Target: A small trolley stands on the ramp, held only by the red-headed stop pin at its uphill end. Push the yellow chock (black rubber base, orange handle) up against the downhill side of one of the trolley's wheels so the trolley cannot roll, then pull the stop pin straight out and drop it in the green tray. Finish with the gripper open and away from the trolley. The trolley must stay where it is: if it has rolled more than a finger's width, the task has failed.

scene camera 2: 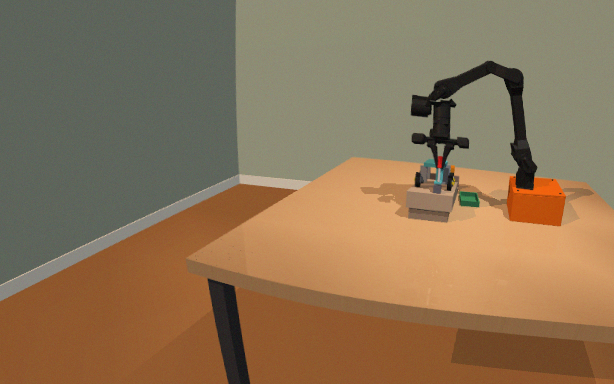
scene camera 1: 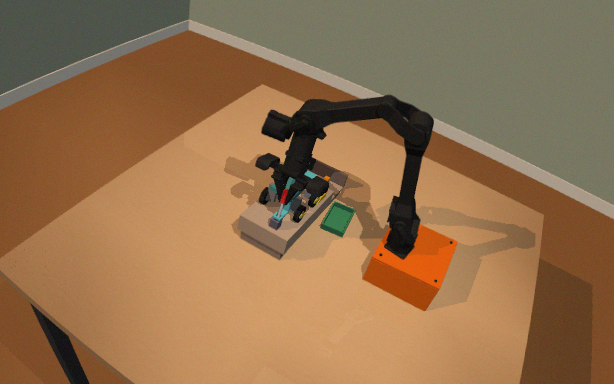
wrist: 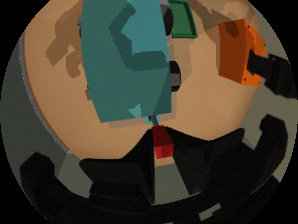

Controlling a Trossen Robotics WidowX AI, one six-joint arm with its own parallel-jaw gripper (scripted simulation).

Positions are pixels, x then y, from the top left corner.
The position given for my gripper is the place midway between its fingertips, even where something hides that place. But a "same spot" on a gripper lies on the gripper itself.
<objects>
My gripper shows in scene camera 2 (439, 168), in scene camera 1 and in the wrist view. The same spot on my gripper: (scene camera 1: 280, 179) is (wrist: 151, 203).
</objects>
